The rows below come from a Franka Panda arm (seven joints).
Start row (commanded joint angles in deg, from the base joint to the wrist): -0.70, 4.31, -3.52, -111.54, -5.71, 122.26, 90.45
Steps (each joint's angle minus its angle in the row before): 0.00, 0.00, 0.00, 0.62, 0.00, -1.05, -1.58; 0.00, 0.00, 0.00, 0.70, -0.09, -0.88, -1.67; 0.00, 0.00, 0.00, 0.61, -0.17, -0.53, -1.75; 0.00, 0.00, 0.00, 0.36, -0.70, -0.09, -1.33; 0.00, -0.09, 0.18, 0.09, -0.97, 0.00, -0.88; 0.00, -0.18, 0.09, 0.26, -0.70, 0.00, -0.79; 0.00, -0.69, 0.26, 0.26, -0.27, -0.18, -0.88; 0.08, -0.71, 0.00, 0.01, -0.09, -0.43, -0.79; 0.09, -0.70, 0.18, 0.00, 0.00, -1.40, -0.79; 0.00, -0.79, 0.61, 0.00, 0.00, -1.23, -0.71; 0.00, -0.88, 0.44, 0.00, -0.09, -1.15, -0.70; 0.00, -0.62, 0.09, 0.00, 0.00, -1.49, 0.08; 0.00, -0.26, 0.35, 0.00, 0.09, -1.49, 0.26; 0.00, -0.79, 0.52, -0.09, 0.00, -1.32, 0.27; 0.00, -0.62, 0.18, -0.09, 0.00, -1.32, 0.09; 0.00, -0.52, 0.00, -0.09, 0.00, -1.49, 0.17; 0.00, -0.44, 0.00, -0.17, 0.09, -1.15, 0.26; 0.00, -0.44, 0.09, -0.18, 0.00, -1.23, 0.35; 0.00, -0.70, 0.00, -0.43, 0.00, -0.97, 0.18; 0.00, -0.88, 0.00, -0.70, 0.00, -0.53, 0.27
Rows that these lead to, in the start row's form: -0.70, 4.31, -3.52, -110.92, -5.71, 121.21, 88.87; -0.70, 4.31, -3.52, -110.22, -5.80, 120.33, 87.20; -0.70, 4.31, -3.52, -109.61, -5.97, 119.80, 85.45; -0.70, 4.31, -3.52, -109.25, -6.67, 119.71, 84.12; -0.70, 4.22, -3.34, -109.16, -7.64, 119.71, 83.24; -0.70, 4.04, -3.25, -108.90, -8.34, 119.71, 82.45; -0.70, 3.35, -2.99, -108.64, -8.61, 119.53, 81.57; -0.62, 2.64, -2.99, -108.63, -8.70, 119.10, 80.78; -0.53, 1.94, -2.81, -108.63, -8.70, 117.70, 79.99; -0.53, 1.15, -2.20, -108.63, -8.70, 116.47, 79.28; -0.53, 0.27, -1.76, -108.63, -8.79, 115.32, 78.58; -0.53, -0.35, -1.67, -108.63, -8.79, 113.83, 78.66; -0.53, -0.61, -1.32, -108.63, -8.70, 112.34, 78.92; -0.53, -1.40, -0.80, -108.72, -8.70, 111.02, 79.19; -0.53, -2.02, -0.62, -108.81, -8.70, 109.70, 79.28; -0.53, -2.54, -0.62, -108.90, -8.70, 108.21, 79.45; -0.53, -2.98, -0.62, -109.07, -8.61, 107.06, 79.71; -0.53, -3.42, -0.53, -109.25, -8.61, 105.83, 80.06; -0.53, -4.12, -0.53, -109.68, -8.61, 104.86, 80.24; -0.53, -5.00, -0.53, -110.38, -8.61, 104.33, 80.51
